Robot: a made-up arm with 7 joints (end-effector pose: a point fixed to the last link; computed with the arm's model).
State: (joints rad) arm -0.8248 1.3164 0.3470 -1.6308 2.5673 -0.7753 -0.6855
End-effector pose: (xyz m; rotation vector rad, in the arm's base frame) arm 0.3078 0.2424 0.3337 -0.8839 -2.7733 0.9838
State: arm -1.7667 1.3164 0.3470 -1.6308 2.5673 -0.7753 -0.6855
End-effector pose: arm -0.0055 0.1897 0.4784 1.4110 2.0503 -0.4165
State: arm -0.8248 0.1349 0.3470 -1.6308 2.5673 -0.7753 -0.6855
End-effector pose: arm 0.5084 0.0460 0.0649 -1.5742 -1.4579 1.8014
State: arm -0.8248 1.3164 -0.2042 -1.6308 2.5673 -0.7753 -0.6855
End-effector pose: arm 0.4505 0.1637 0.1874 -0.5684 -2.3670 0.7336
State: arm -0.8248 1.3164 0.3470 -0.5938 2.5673 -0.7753 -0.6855
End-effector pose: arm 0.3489 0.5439 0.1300 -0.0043 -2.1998 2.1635
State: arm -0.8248 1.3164 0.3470 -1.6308 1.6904 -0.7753 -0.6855
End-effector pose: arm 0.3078 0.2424 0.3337 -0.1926 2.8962 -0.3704
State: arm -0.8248 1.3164 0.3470 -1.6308 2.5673 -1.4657 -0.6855
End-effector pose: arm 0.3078 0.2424 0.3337 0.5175 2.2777 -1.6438
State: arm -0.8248 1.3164 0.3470 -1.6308 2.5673 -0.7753 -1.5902
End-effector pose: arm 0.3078 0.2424 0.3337 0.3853 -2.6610 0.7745
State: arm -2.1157 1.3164 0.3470 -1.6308 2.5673 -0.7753 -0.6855
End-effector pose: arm -0.1367 0.1983 0.4548 1.4967 1.7096 -0.2159
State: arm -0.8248 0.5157 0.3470 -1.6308 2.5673 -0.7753 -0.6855
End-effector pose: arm 0.4725 0.1500 0.1381 -1.4097 -1.9331 1.6042
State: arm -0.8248 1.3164 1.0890 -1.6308 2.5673 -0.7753 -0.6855
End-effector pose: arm 0.0447 0.3657 0.3593 0.9265 2.1378 -0.8982
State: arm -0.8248 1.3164 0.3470 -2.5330 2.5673 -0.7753 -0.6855
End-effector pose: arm 0.1306 -0.0127 0.2480 -1.4687 -2.6903 -0.2588
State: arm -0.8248 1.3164 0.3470 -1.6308 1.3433 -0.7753 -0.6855
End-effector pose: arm 0.3078 0.2424 0.3337 -0.5873 2.7569 -0.1147
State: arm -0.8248 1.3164 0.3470 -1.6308 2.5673 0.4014 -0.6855
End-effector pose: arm 0.3078 0.2424 0.3337 -1.0242 -2.2340 -0.4591
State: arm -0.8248 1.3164 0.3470 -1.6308 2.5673 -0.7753 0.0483
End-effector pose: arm 0.3078 0.2424 0.3337 1.7679 2.2067 -0.9291
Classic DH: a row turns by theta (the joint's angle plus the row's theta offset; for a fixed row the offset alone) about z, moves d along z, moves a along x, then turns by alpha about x. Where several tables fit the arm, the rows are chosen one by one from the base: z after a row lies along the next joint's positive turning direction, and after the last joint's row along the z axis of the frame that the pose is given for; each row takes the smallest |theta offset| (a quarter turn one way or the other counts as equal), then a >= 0, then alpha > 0; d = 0 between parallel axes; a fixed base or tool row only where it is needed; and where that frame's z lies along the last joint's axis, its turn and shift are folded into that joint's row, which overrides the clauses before.
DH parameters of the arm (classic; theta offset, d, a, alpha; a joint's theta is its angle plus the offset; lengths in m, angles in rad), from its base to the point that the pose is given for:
base (fixed): 0 0 0 -1.2217
joint 1: 1.5708 0 0 1.5708
joint 2: 1.2217 0 0 -1.5708
joint 3: -1.5708 -0.2986 0.0335 -1.5708
joint 4: 0 0 -0.0444 1.5708
joint 5: 0 -0.3668 0 -1.5708
joint 6: 0 0 0 1.5708
joint 7: 0 0 0 0

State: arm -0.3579 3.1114 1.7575 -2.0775 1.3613 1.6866 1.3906
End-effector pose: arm -0.1651 -0.3497 0.1306 0.4360 -2.1635 -0.6193
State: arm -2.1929 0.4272 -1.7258 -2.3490 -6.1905 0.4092 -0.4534
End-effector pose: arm 0.1087 -0.3018 -0.0928 -0.3773 1.0137 1.9278
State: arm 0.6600 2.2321 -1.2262 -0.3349 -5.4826 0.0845 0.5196
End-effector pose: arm 0.0926 0.6007 0.2798 1.8748 0.5277 -0.4333
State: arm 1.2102 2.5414 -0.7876 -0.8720 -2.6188 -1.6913 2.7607
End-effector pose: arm 0.2268 0.5896 0.0763 -1.9189 -2.4251 0.2019
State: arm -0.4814 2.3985 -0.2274 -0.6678 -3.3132 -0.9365 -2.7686
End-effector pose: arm 0.0849 0.4274 0.4881 2.4415 -0.2975 0.7954
